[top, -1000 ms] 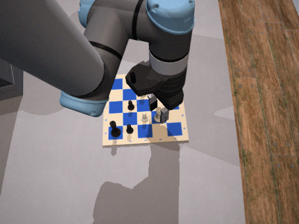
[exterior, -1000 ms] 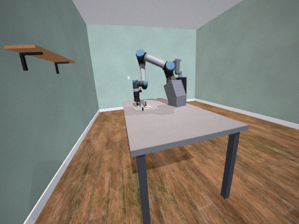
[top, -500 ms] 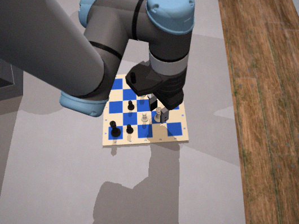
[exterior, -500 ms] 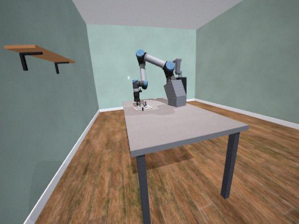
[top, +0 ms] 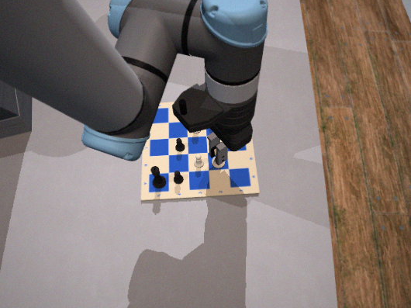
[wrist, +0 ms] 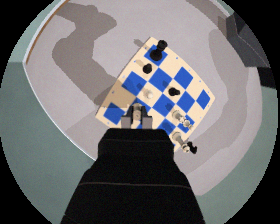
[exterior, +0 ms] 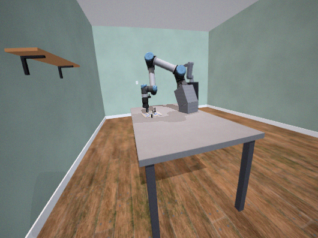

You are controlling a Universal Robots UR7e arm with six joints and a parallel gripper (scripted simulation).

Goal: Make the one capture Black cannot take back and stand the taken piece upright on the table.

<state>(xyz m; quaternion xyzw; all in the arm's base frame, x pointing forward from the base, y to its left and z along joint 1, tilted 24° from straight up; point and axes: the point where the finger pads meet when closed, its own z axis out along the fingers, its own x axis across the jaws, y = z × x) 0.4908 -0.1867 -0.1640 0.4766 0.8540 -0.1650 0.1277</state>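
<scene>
My gripper is now 10 mm above the rook. Also, from my hand: chessboard 40 mm to the left, 40 mm below, 40 mm behind; black queen 120 mm behind, 30 mm to the right, 10 mm below; white king 120 mm to the left, 10 mm below, 10 mm ahead.
</scene>
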